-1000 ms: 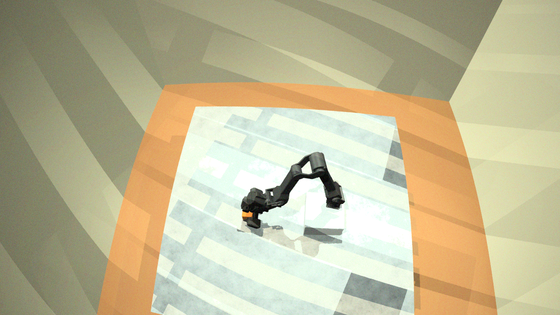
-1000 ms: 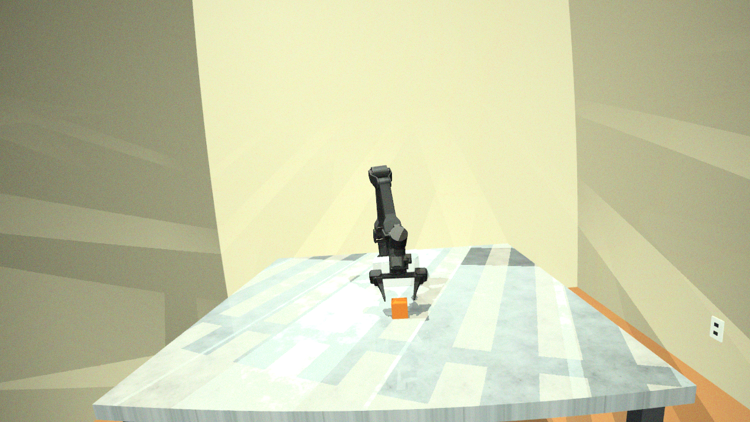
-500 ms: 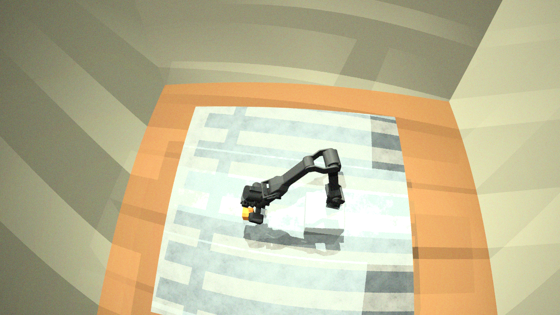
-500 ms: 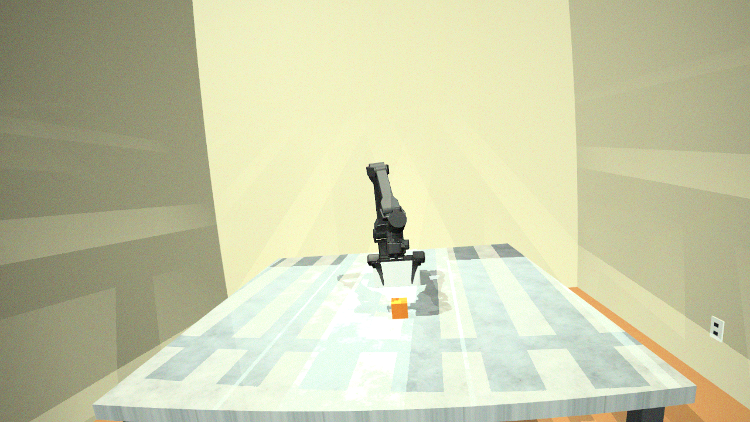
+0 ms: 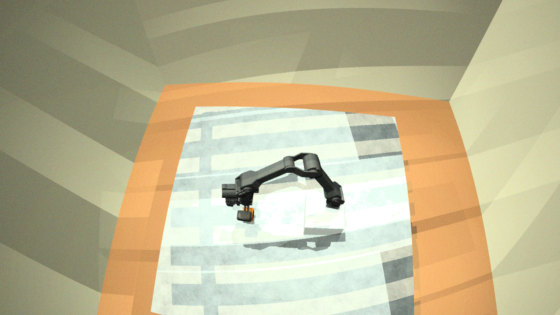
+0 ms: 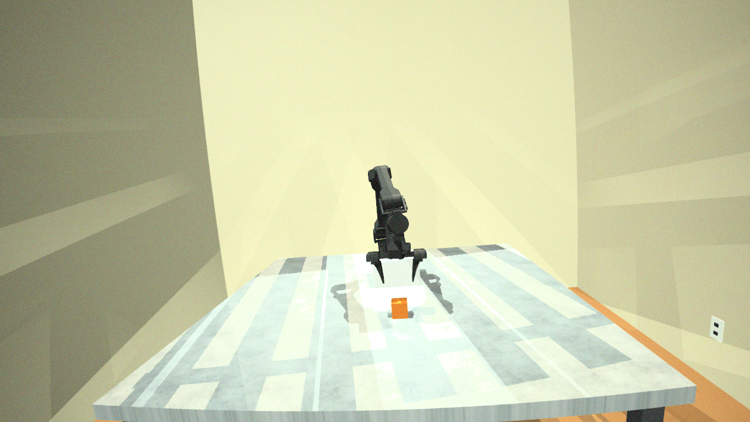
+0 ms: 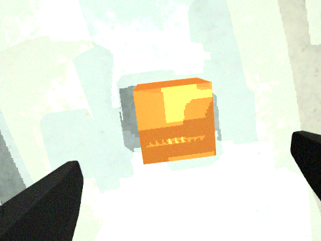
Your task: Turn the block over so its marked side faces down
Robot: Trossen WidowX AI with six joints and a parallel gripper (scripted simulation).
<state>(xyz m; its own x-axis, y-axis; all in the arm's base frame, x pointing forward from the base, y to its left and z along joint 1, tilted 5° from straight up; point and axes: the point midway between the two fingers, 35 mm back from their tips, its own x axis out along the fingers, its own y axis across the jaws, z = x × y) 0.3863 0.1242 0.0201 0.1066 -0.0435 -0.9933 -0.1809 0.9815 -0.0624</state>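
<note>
Now: the orange block 9 cm below my gripper tip and 1 cm behind it.
</note>
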